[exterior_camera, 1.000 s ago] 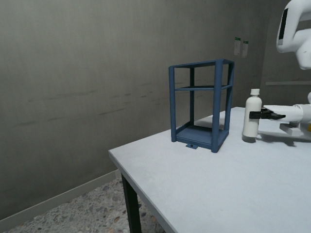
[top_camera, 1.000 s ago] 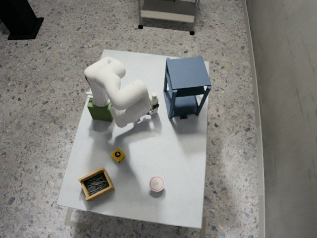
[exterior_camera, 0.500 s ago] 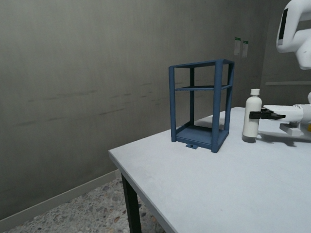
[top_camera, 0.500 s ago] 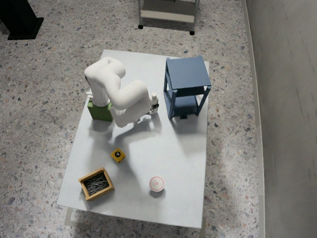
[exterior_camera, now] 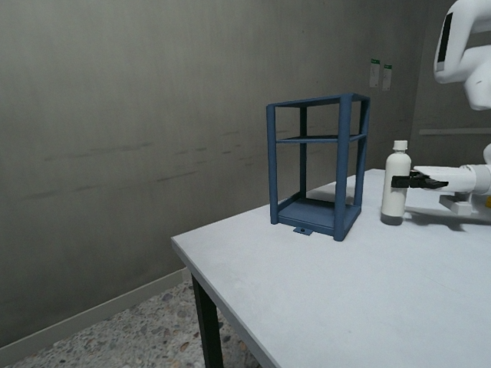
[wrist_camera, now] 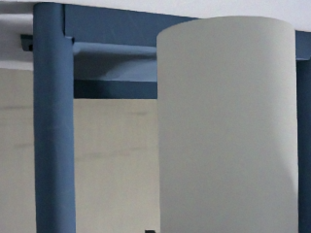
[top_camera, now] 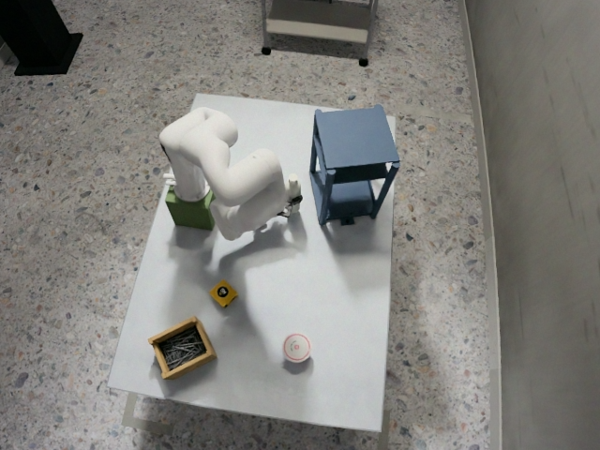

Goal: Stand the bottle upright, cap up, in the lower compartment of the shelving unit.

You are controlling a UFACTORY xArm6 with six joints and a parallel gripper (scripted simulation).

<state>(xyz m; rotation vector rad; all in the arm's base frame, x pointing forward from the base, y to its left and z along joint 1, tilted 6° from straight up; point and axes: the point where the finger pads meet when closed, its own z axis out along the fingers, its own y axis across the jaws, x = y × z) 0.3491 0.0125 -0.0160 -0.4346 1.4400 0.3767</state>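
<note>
My hand is 190 mm short of the blue shelving unit, 80 mm to the right of it and 40 mm below it. Round my hand: white round container: 30 mm ahead, 510 mm to the right, 110 mm below.
</note>
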